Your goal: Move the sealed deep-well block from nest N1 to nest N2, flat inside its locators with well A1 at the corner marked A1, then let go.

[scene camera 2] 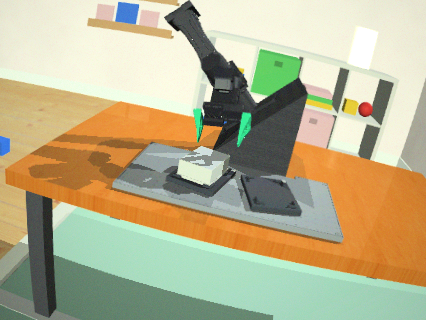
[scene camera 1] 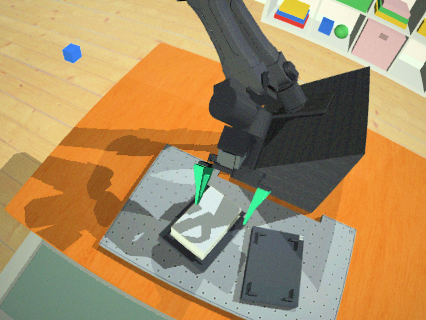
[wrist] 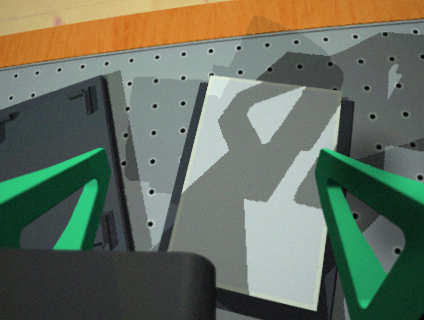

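Pixels of known places: gripper, fingertip midpoint: [scene camera 2: 217, 143] [scene camera 1: 220, 214] [wrist: 212, 160]; arm's base at its link origin: [scene camera 2: 251, 113] [scene camera 1: 297, 107].
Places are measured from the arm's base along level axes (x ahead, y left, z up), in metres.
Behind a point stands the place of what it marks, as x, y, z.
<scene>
The sealed deep-well block [scene camera 1: 206, 220] @(0.369, -0.041, -0.047) [scene camera 2: 200, 167] @(0.427, -0.037, -0.049) [wrist: 260, 175] @(0.365, -0.043, -0.047) is a pale box lying flat in the dark nest N1 [scene camera 1: 181, 251] @(0.440, -0.052, -0.088) [scene camera 2: 200, 190] @(0.449, -0.022, -0.094) [wrist: 347, 130] @(0.412, -0.104, -0.088). Nest N2 [scene camera 1: 274, 270] @(0.372, 0.132, -0.089) [scene camera 2: 270, 194] @(0.377, 0.132, -0.088) [wrist: 55, 130] @(0.405, 0.131, -0.088) is an empty dark plate with corner locators beside it; a small white mark shows at one corner in scene camera 1, its lettering unreadable. My gripper [scene camera 1: 221, 214] @(0.361, -0.021, -0.006) [scene camera 2: 219, 144] @(0.361, -0.021, -0.006) [wrist: 212, 160] @(0.361, -0.021, -0.006) is wide open and empty, above the block. In the wrist view, one green fingertip is over N2 and the other near the block's right edge. No well marking is readable on the block.
Both nests are on a grey perforated plate [scene camera 1: 330, 280] @(0.325, 0.262, -0.100) [scene camera 2: 315, 220] @(0.422, 0.249, -0.100) [wrist: 152, 90] @(0.450, 0.054, -0.100) on the orange table [scene camera 1: 395, 200] @(0.001, 0.385, -0.113) [scene camera 2: 370, 210] @(0.245, 0.414, -0.113) [wrist: 200, 27] @(0.528, 0.021, -0.113). A large dark wedge-shaped stand [scene camera 1: 320, 145] @(0.151, 0.084, 0.067) [scene camera 2: 272, 135] @(0.193, 0.092, 0.001) rises behind the plate, near the arm. Shadows fall across the block.
</scene>
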